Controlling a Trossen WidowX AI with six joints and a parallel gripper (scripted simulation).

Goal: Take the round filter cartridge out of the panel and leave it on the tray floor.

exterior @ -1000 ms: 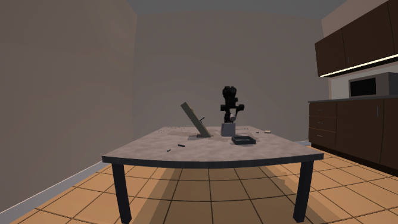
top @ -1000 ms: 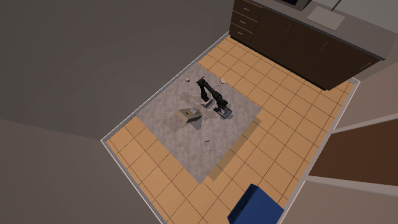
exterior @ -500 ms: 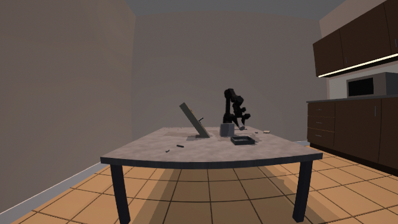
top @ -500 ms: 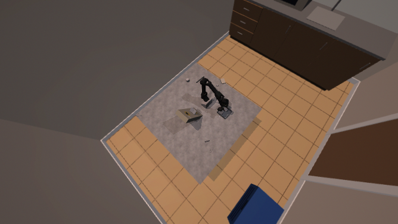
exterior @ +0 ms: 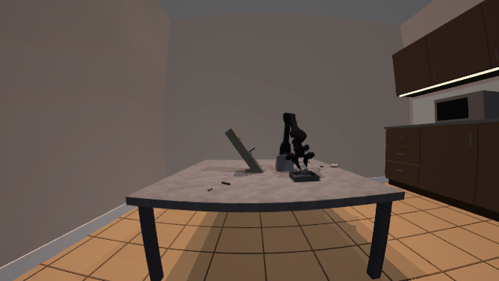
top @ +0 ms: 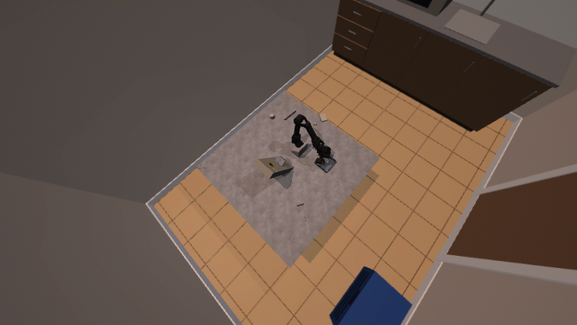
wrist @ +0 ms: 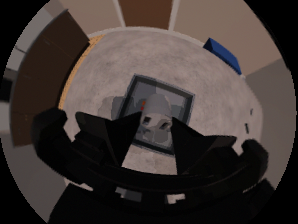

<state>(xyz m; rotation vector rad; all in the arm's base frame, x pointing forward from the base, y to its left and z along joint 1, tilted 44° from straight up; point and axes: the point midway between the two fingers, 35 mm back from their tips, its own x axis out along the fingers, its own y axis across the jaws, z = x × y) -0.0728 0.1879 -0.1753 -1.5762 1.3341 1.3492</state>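
My gripper tip is right at the round filter cartridge. From my gripper tip the other things lie so: dark square tray (1 cm to the left, 5 cm below); tan service panel (41 cm ahead, 24 cm to the right, 10 cm above); small tan block (36 cm behind, 38 cm to the right, 6 cm below).
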